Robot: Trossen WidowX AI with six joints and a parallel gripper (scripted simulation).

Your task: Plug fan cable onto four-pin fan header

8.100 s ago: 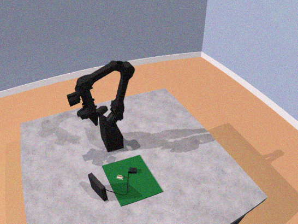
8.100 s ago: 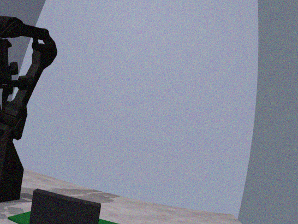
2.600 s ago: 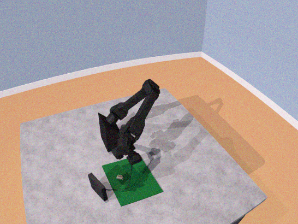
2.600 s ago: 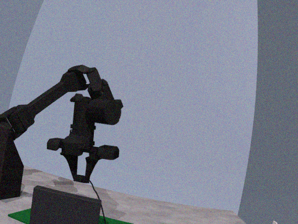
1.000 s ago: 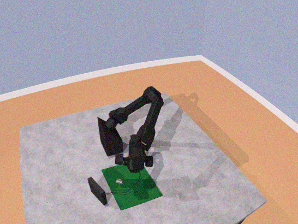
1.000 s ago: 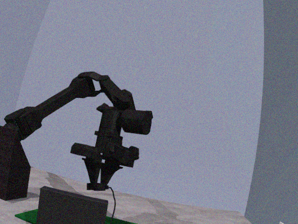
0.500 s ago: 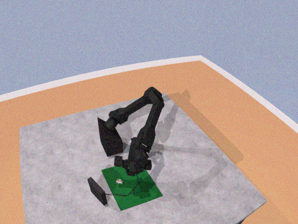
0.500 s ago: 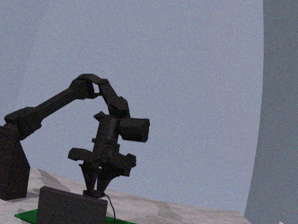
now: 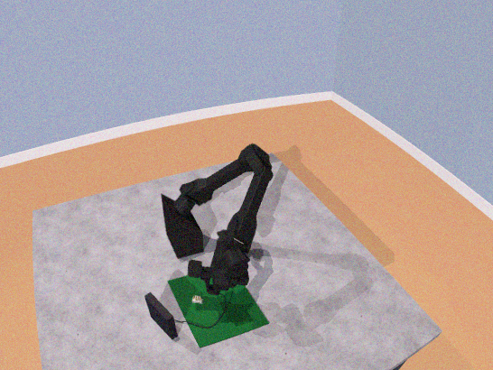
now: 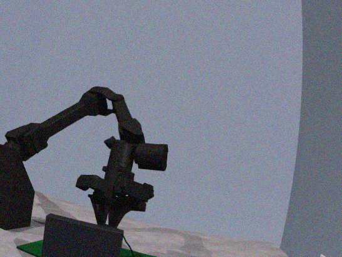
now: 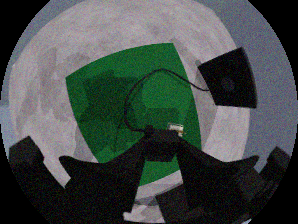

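Now: gripper tip 80 mm above the green board and 10 mm to the right of it. Round my gripper tip: black plug (10 mm behind); then white four-pin header (70 mm below, 40 mm to the right, 30 mm behind); then black fan (180 mm to the right, 20 mm ahead, 10 mm below).
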